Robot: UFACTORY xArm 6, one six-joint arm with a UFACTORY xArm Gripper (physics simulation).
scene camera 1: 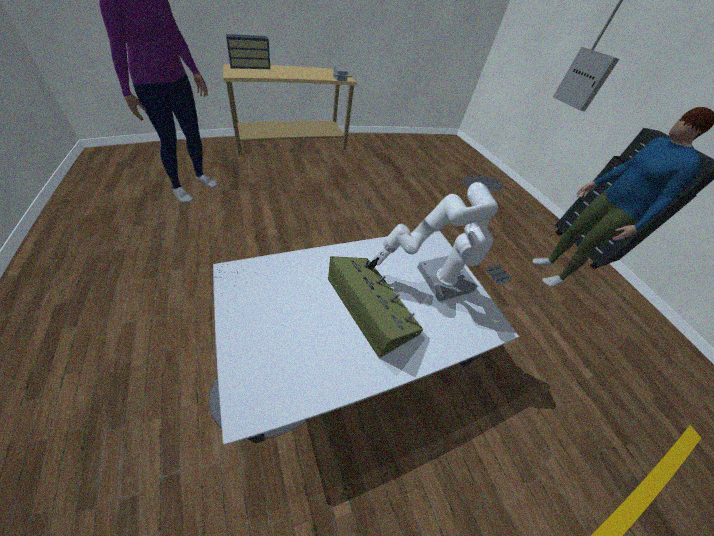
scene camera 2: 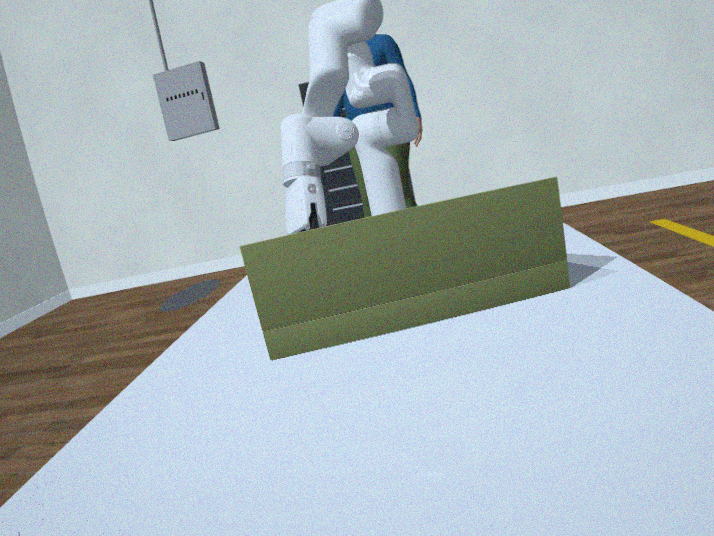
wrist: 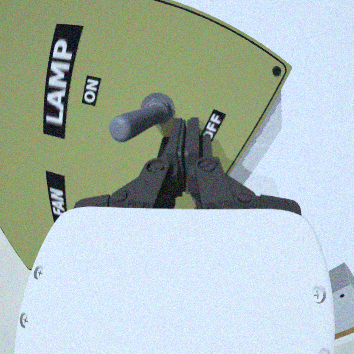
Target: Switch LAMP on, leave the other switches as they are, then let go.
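Pixels of known places: gripper, fingertip midpoint: (scene camera 1: 370,267) (wrist: 187,135); arm's base, link origin: (scene camera 1: 446,277).
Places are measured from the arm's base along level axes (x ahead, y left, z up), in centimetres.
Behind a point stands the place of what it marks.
The green switch box (scene camera 1: 360,308) @[x 60.1, y 2.5, z 8.8 cm] (scene camera 2: 403,256) @[x 60.5, y -3.9, z 6.3 cm] (wrist: 120,45) @[x 46.5, y -24.6, z 5.7 cm] stands on the white table. In the wrist view the grey LAMP lever (wrist: 140,118) @[x 42.4, y -22.0, z 7.8 cm] leans from its round base toward the ON label (wrist: 91,90) @[x 47.3, y -21.3, z 6.2 cm], away from the partly covered OFF label (wrist: 214,124) @[x 39.6, y -22.0, z 2.3 cm]. The LAMP label (wrist: 62,80) @[x 49.3, y -21.4, z 7.2 cm] is beyond ON. My gripper (scene camera 1: 372,264) @[x 40.8, y -20.6, z 3.2 cm] (wrist: 187,135) @[x 40.8, y -20.6, z 3.2 cm] is shut and empty. Its tips are beside the lever base on the OFF side; whether they touch the lever cannot be told. In scene camera 2 the box hides the tips and the levers.
The FAN label (wrist: 56,195) @[x 49.0, y -10.3, z 7.4 cm] is partly covered by my gripper. Other levers (scene camera 1: 381,280) @[x 41.2, y -9.1, z 6.0 cm] (scene camera 1: 395,298) @[x 40.4, y 3.0, z 6.0 cm] (scene camera 1: 410,318) @[x 39.7, y 14.8, z 6.2 cm] stick up along the box. The white table (scene camera 1: 276,357) @[x 100.0, y 3.5, z -5.3 cm] (scene camera 2: 403,432) @[x 89.4, y -9.8, z -5.3 cm] carries box and arm base. Two people (scene camera 1: 152,51) (scene camera 1: 651,173) stand away from the table.
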